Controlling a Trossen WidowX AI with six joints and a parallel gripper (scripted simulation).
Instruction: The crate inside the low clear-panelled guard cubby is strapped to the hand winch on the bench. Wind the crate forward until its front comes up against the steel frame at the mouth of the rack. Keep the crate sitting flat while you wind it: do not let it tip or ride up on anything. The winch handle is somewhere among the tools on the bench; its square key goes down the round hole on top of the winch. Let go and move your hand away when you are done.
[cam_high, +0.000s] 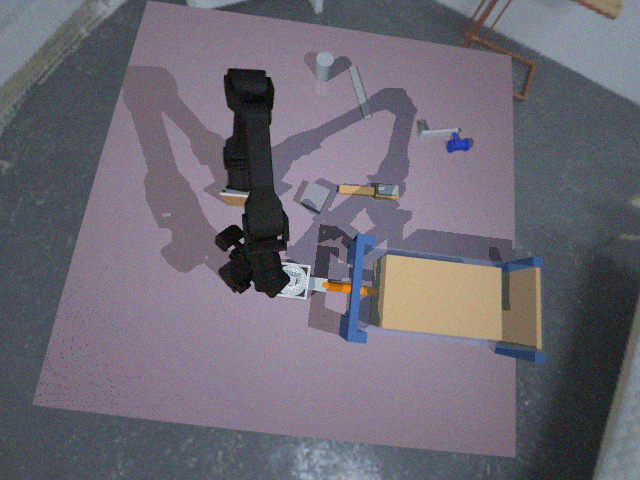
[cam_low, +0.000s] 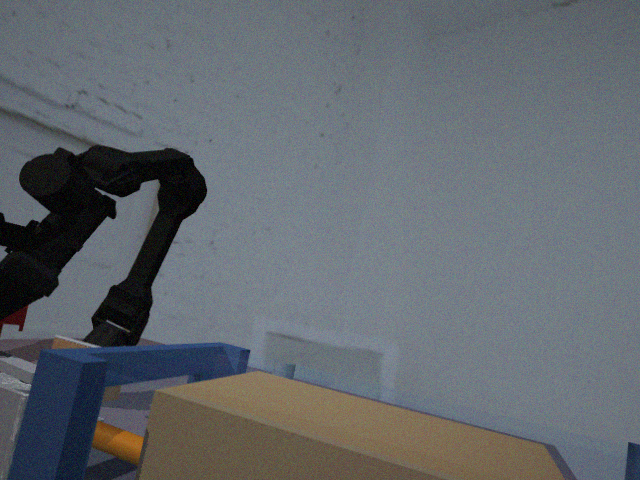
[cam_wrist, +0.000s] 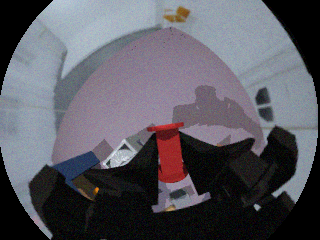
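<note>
Right now the red-knobbed crank handle is 50 mm ahead of my gripper tip, 10 mm to the left of it and 30 mm below it. Round my gripper tip: red knob 10 mm ahead, 10 mm to the left; blue steel frame 270 mm ahead, 20 mm to the left, 20 mm below; grey block 120 mm ahead, 270 mm to the left, 110 mm below.
</note>
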